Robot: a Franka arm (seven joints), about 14 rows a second.
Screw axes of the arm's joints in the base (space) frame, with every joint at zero. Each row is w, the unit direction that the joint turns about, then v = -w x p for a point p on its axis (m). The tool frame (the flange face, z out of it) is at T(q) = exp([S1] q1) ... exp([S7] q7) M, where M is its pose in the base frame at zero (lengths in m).
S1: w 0 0 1 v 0.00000 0.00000 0.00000
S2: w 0 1 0 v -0.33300 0.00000 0.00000
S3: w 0 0 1 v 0.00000 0.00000 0.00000
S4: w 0 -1 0 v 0.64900 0.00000 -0.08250
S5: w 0 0 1 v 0.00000 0.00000 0.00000
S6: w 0 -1 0 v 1.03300 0.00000 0.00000
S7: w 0 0 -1 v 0.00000 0.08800 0.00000
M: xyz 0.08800 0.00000 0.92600 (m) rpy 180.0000 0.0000 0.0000 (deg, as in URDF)
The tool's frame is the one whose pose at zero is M.
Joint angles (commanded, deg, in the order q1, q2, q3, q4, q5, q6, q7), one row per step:
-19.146 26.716 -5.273 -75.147 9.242 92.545 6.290
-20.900 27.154 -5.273 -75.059 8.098 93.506 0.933
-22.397 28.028 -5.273 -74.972 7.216 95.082 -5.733
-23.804 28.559 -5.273 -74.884 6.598 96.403 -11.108
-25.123 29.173 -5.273 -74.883 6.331 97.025 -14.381
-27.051 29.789 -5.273 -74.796 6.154 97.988 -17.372
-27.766 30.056 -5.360 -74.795 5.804 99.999 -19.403
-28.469 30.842 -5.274 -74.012 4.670 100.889 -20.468
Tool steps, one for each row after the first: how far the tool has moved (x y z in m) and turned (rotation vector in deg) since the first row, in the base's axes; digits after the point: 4 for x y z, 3 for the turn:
-0.0062 -0.0224 -0.0035 -0.828 -0.922 3.646
-0.0097 -0.0424 -0.0114 -1.472 -2.161 8.773
-0.0143 -0.0603 -0.0155 -2.080 -3.300 12.725
-0.0198 -0.0760 -0.0221 -2.105 -3.562 14.667
-0.0286 -0.0983 -0.0276 -2.379 -4.133 15.691
-0.0301 -0.1095 -0.0281 -3.732 -5.423 16.912
-0.0309 -0.1200 -0.0302 -5.103 -5.442 17.693

